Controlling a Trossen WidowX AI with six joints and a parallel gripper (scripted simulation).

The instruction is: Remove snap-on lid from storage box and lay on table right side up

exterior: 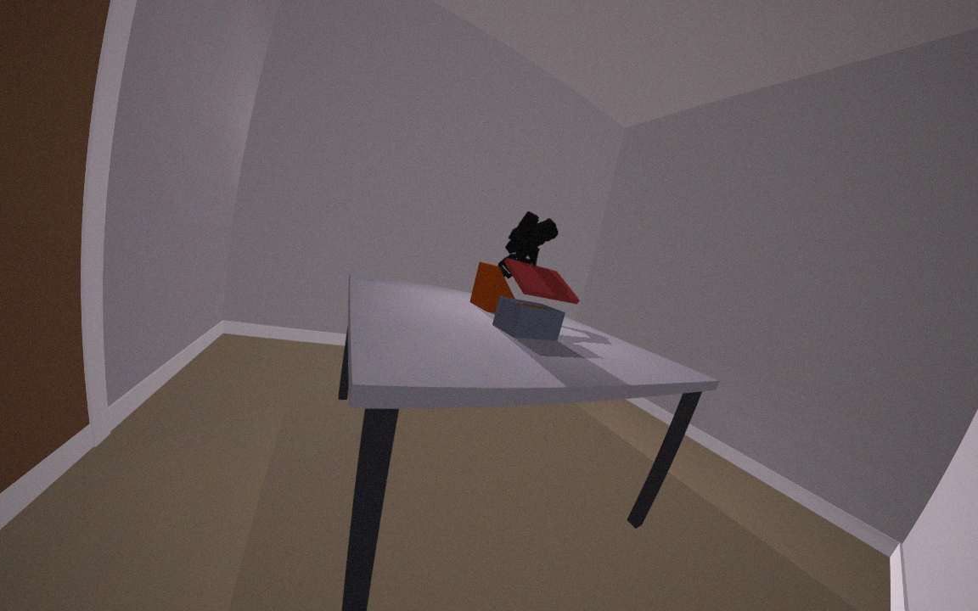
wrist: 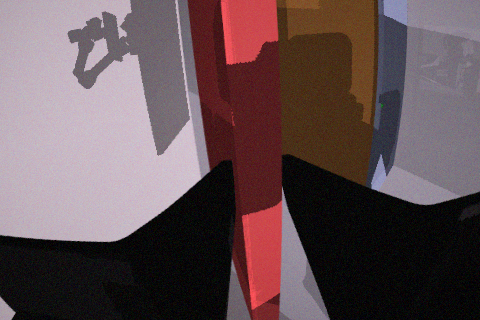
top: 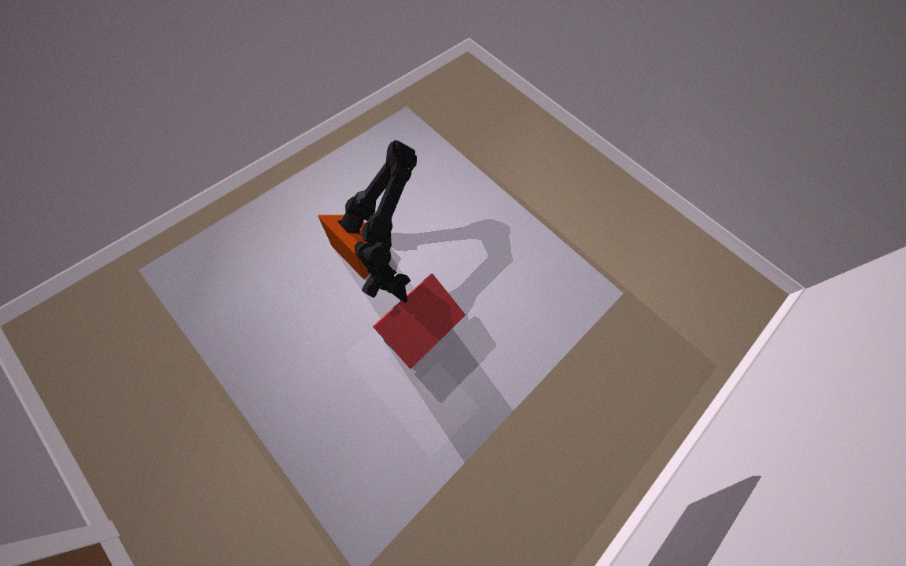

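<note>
My gripper tip is now 70 mm short of the red lid, 30 mm above it and 10 mm to the right of it. Also, from my gripper tip: grey-blue storage box (180 mm below, 50 mm ahead, 10 mm to the left).
</note>
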